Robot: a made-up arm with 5 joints.
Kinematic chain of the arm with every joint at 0, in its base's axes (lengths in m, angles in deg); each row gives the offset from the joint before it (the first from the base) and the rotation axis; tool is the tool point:
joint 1: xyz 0 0 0.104 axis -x
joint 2: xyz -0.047 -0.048 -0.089 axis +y
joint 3: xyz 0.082 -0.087 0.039 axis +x
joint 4: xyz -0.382 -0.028 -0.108 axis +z
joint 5: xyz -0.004 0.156 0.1 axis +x
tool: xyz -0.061 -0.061 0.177
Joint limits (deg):
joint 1: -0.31..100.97
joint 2: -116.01..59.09
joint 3: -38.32..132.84
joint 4: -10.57..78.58
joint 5: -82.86..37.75
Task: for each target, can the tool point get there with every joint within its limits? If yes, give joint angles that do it. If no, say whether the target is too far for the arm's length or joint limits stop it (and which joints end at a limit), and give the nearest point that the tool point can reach.
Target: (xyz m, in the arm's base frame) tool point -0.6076 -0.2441 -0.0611
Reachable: yes | joints 17.37 -34.87 47.37 50.07 -52.63
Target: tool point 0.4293 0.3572 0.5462
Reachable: no: joint limits stop it (at a limit: joint 2, joint 4, joint 5) | nearest point 0.0906 0.2538 0.4182 | short by 0.377 m
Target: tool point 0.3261 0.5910 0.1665
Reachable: no: joint limits stop it (at a limit: joint 1, joint 2, joint 5) | nearest point 0.0780 0.4019 0.1834 | short by 0.312 m
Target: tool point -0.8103 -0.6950 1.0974
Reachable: no: too far | nearest point -0.4413 -0.4237 0.5094 | short by 0.745 m
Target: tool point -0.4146 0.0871 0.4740
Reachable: yes | joints 78.14 23.77 113.21 23.97 -30.06
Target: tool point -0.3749 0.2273 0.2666
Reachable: yes | joints 92.34 16.85 14.64 35.39 2.54
